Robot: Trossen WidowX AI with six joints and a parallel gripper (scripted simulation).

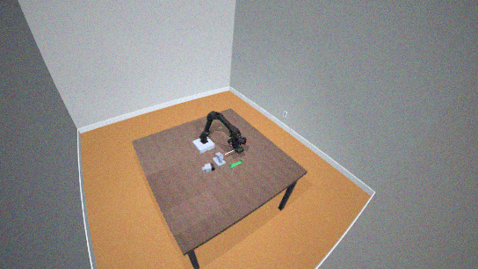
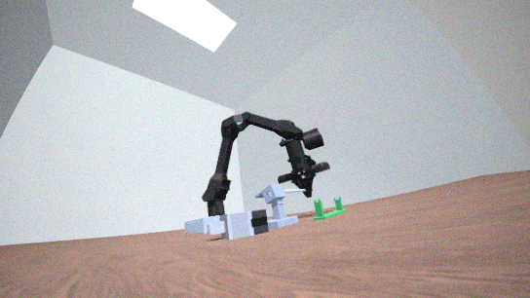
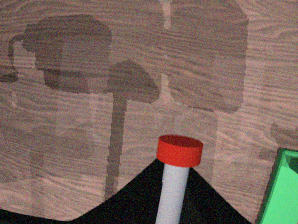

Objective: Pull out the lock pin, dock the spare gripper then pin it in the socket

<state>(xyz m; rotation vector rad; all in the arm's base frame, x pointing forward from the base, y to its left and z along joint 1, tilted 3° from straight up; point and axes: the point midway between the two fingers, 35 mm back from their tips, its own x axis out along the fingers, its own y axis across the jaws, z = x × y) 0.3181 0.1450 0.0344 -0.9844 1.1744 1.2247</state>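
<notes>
The cradle lies 90 mm ahead of my gripper tip, 80 mm to the right of it and 40 mm below it. From my gripper tip the other things lie so: spare gripper: 30 mm behind, 320 mm to the right, 40 mm below; grey mount: 30 mm behind, 180 mm to the right, 10 mm below.
</notes>
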